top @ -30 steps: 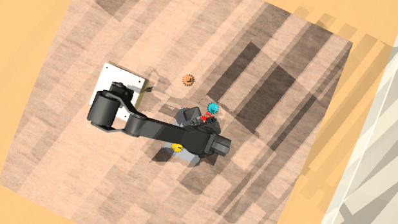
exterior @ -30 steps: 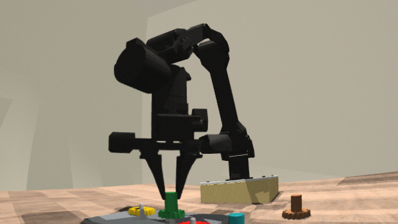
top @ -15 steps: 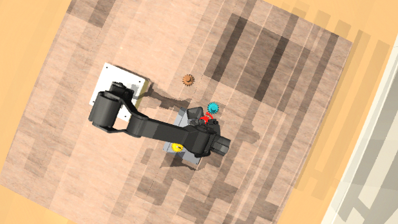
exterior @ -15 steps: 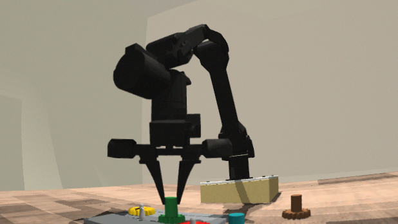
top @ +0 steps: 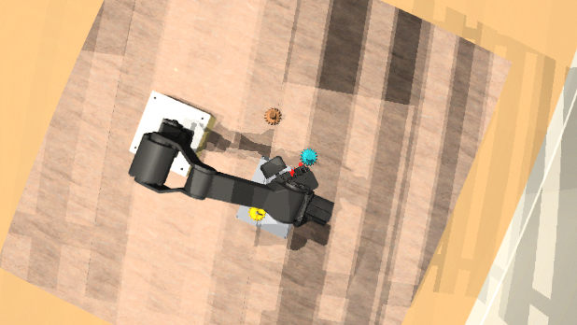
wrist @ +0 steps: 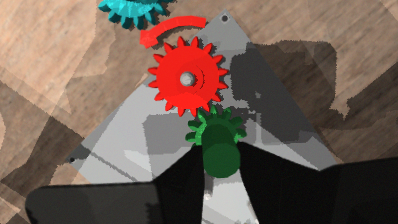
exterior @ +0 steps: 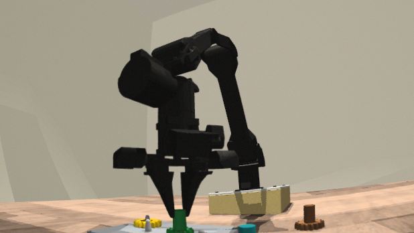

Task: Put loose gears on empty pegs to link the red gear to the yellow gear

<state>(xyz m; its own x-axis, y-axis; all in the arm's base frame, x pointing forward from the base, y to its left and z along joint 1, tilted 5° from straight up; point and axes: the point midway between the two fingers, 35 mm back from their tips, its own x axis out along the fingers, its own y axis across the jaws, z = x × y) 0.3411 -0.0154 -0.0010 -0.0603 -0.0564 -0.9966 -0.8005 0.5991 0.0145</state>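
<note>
My gripper tip is now 4 cm to the right of the red gear, 3 cm above it and 1 cm short of it. Round my gripper tip: green gear: 1 cm below; grey board: 4 cm to the right, 4 cm below, 3 cm behind; red arrow: 7 cm to the left, 3 cm below, 2 cm ahead.
</note>
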